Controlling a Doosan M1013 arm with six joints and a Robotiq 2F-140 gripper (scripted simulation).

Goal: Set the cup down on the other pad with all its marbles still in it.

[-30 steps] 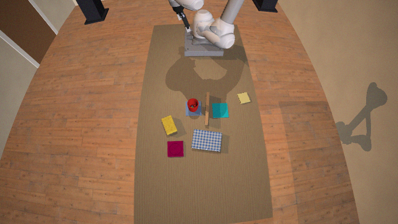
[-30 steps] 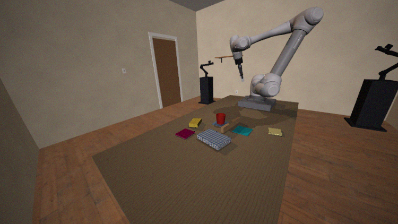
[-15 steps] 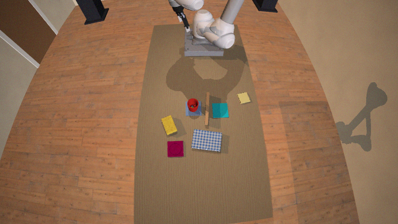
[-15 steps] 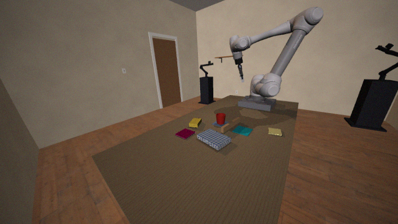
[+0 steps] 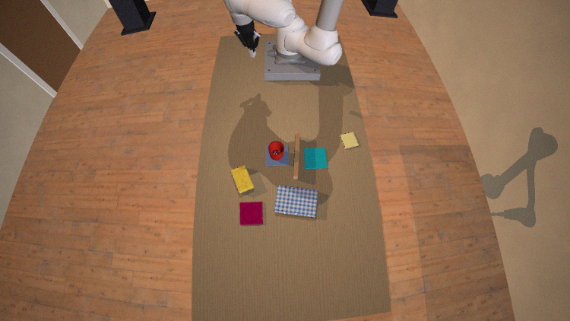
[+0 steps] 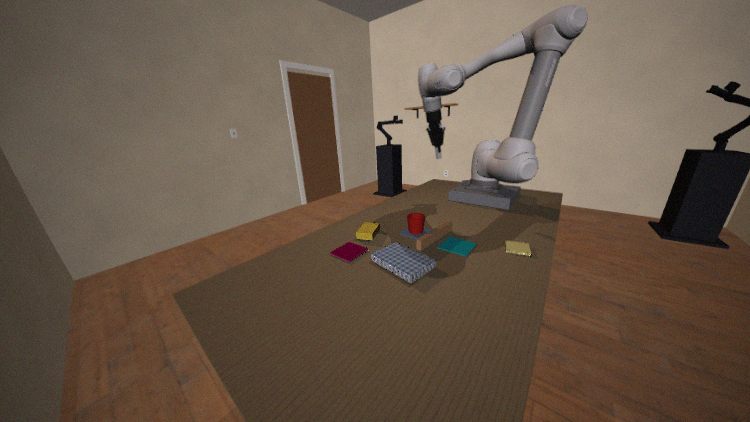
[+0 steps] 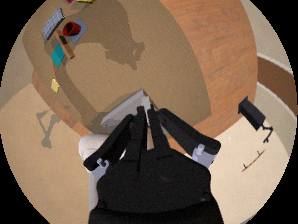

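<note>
Now: hand 430 mm short of the red cup, 80 mm to the right of it and 260 mm above it. Round my hand: teal pad 460 mm ahead, 260 mm to the left, 290 mm below; wooden rail 450 mm ahead, 170 mm to the left, 270 mm below; yellow sponge block 540 mm ahead, 90 mm to the right, 260 mm below.
</note>
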